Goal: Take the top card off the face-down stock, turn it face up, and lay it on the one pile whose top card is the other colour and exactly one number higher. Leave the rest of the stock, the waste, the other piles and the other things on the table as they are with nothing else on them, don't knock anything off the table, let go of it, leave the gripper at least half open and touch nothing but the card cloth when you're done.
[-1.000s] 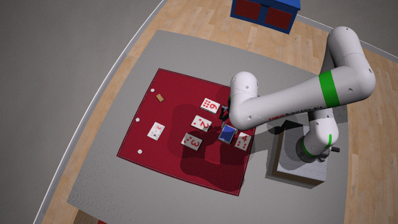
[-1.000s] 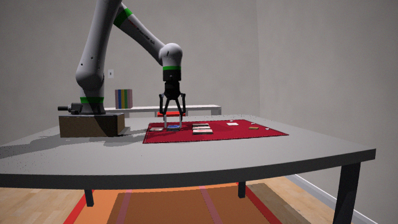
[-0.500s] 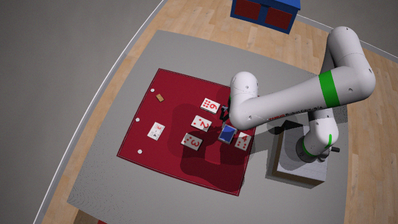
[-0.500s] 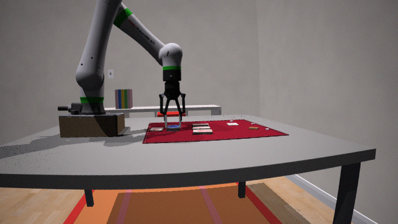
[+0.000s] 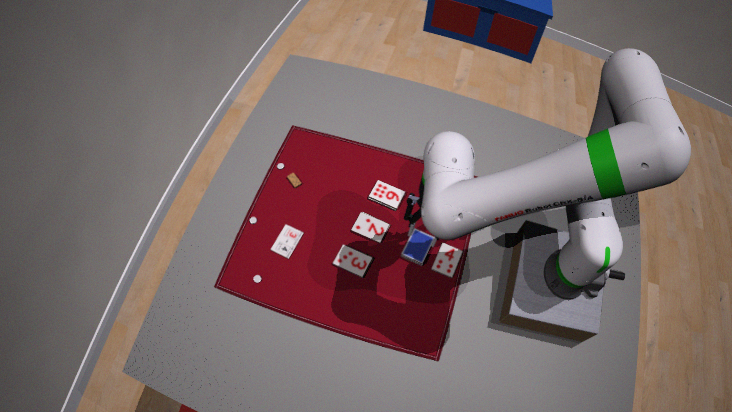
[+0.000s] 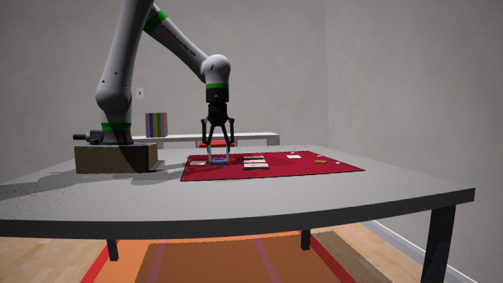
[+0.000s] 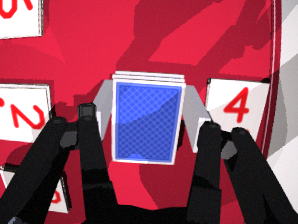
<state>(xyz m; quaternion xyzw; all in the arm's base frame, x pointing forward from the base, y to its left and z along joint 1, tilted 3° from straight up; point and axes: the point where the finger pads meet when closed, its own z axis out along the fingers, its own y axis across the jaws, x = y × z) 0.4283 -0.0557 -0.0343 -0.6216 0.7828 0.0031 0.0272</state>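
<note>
Right now the black 5 card is 1 cm ahead of my hand, 3 cm to the left of it and 3 cm below it. From my hand the other things lie so: red card cloth: 18 cm ahead, 2 cm to the left, 6 cm below; then brown block: 40 cm ahead, 10 cm to the right, 4 cm below.
</note>
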